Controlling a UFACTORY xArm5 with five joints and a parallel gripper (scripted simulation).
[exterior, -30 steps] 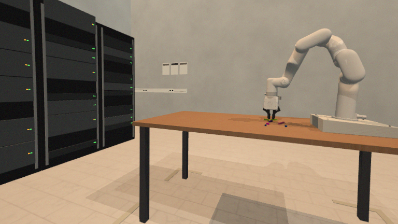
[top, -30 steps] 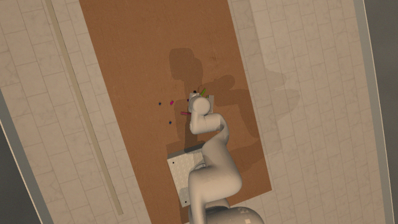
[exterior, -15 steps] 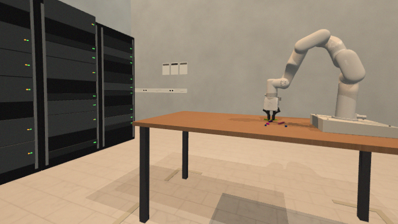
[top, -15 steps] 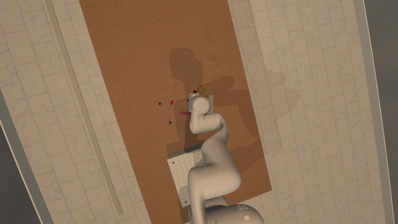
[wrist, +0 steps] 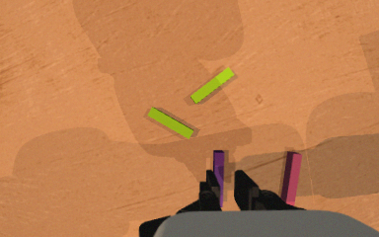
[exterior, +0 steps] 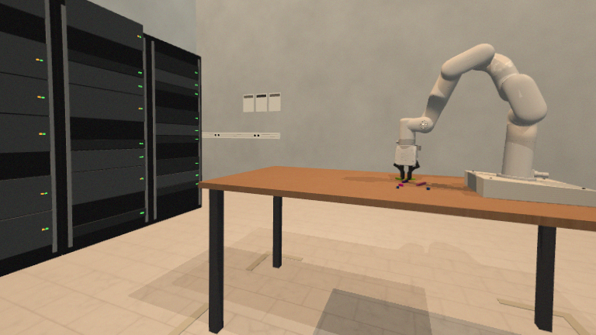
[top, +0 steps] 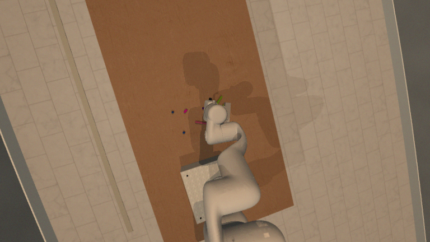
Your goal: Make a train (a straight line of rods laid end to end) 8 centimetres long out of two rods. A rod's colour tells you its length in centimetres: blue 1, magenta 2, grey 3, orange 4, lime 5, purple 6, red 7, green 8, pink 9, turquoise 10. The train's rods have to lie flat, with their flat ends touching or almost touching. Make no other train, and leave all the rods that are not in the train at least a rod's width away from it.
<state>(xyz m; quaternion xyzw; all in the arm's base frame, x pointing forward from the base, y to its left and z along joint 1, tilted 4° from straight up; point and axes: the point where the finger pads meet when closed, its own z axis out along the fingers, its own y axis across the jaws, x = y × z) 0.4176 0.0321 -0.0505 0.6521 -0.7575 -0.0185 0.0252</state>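
Now: the purple rod 30 mm below my hand. Round my hand: blue rod 190 mm to the left, 30 mm below; pink rod 70 mm behind, 30 mm to the left, 30 mm below; magenta rod 120 mm to the left, 30 mm below.
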